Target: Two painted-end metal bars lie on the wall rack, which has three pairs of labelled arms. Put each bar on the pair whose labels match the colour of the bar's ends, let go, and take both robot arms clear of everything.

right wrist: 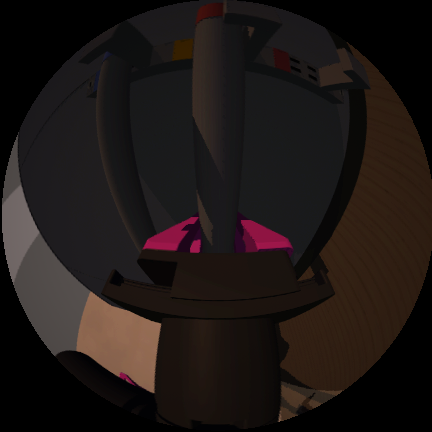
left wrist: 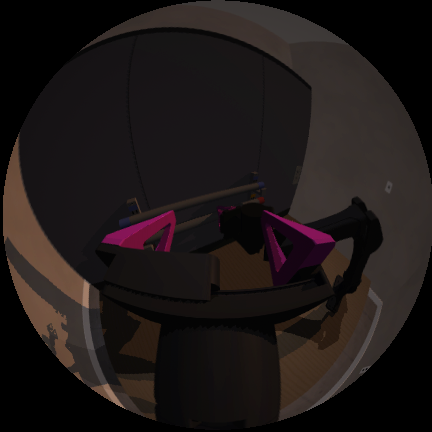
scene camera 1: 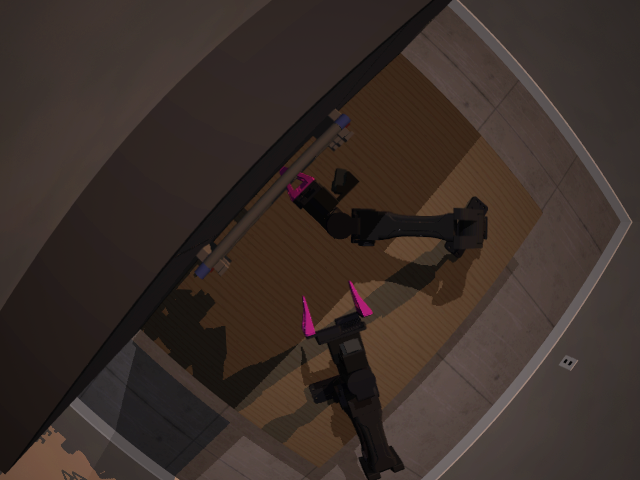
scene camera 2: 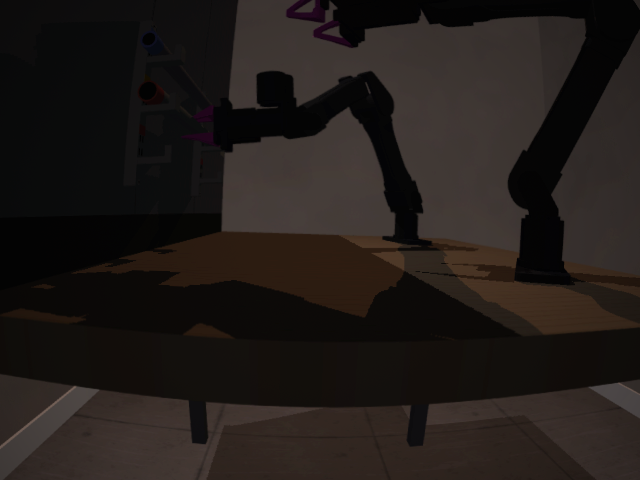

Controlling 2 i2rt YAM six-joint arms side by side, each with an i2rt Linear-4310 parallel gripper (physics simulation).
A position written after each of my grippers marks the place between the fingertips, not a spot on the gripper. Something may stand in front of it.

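A blue-ended bar (scene camera 1: 282,182) is visible to me. My right gripper (scene camera 2: 181,129) appears also in scene camera 1 (scene camera 1: 281,169) and in the right wrist view (right wrist: 217,214). For my left gripper (scene camera 2: 300,24), further views are scene camera 1 (scene camera 1: 326,288) and the left wrist view (left wrist: 217,215).
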